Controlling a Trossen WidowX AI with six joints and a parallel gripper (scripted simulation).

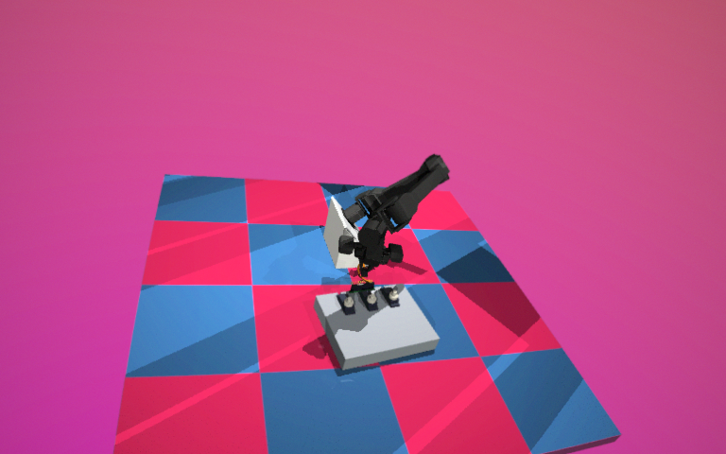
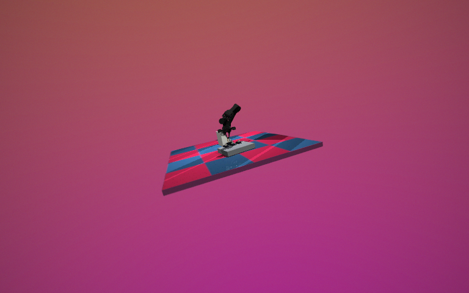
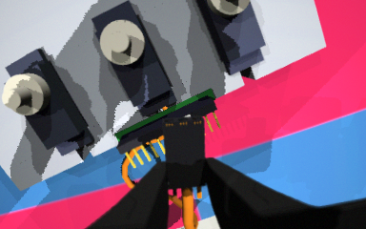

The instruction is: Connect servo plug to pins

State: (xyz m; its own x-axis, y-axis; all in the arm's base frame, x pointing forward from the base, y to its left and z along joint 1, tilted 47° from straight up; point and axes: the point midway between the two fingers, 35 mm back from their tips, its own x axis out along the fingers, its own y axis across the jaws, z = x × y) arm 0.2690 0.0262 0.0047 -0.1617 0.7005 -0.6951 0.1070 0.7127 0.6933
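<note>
My gripper tip is now 10 mm short of the white band and 50 mm above it. The rest, counted from my gripper tip: red dot 10 mm ahead, 10 mm to the right, 50 mm below; grey holder 160 mm ahead, 50 mm to the left, 100 mm below.
</note>
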